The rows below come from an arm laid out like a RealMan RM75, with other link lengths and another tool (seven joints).
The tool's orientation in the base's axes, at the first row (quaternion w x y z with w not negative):
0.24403, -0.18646, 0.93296, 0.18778
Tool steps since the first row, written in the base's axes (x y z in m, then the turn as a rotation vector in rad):
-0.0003, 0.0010, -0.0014, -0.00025, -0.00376, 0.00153
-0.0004, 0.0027, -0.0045, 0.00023, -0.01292, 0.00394
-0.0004, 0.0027, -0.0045, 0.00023, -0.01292, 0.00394
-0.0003, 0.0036, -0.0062, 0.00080, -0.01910, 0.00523
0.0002, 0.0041, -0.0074, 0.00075, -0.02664, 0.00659
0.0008, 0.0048, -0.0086, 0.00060, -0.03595, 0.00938
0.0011, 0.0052, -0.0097, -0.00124, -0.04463, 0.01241
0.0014, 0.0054, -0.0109, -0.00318, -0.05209, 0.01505
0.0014, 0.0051, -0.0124, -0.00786, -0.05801, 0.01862
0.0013, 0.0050, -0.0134, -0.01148, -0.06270, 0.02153
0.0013, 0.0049, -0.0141, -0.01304, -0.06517, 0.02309
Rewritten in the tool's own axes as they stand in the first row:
0.0007, 0.0006, 0.0015, 0.00036, -0.00273, -0.00300
0.0020, 0.0013, 0.0047, 0.00105, -0.01019, -0.00881
0.0020, 0.0013, 0.0047, 0.00105, -0.01019, -0.00881
0.0026, 0.0016, 0.0065, 0.00150, -0.01542, -0.01236
0.0027, 0.0015, 0.0079, 0.00276, -0.02153, -0.01681
0.0026, 0.0015, 0.0094, 0.00380, -0.02875, -0.02324
0.0029, 0.0015, 0.0106, 0.00592, -0.03462, -0.03023
0.0032, 0.0012, 0.0118, 0.00802, -0.03949, -0.03641
0.0041, 0.0006, 0.0128, 0.01146, -0.04160, -0.04372
0.0047, 0.0003, 0.0136, 0.01407, -0.04329, -0.04955
0.0051, 0.0000, 0.0141, 0.01515, -0.04432, -0.05250

